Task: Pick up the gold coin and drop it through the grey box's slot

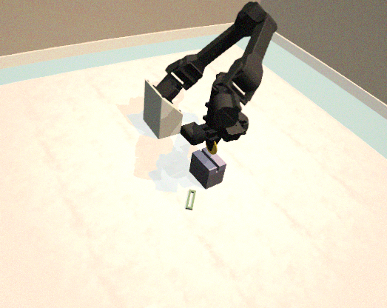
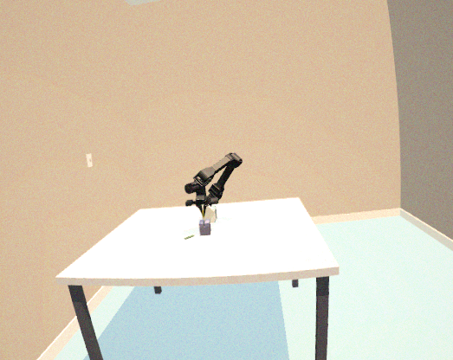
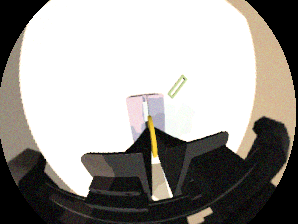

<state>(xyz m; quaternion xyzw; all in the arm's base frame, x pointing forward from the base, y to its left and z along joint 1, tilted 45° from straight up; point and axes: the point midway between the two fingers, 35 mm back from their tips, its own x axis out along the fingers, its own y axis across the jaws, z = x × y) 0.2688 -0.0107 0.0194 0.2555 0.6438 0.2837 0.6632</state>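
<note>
Now: gripper tip 10 mm below the gold coin.
</note>
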